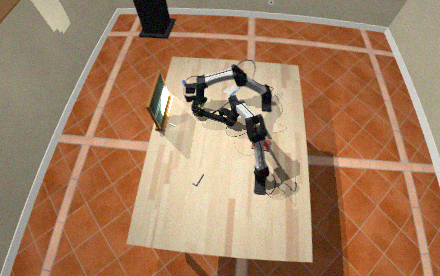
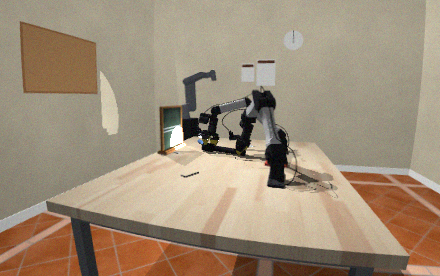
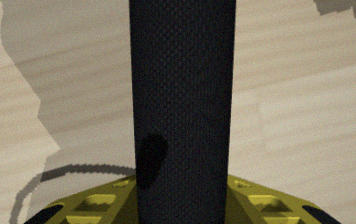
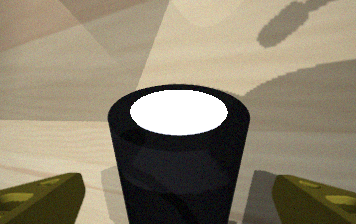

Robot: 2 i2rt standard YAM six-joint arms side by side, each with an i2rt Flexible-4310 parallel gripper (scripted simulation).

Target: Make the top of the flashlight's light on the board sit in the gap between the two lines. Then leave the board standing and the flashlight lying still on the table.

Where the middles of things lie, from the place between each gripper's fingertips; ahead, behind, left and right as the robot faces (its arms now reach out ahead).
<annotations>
Right now the flashlight head [image 4: 177, 146] is 10 mm to the left of my right hand, 10 mm below it and 10 mm behind it.
I see the flashlight head 210 mm ahead of my left hand, 40 mm to the right of it and 10 mm above it.
</annotations>
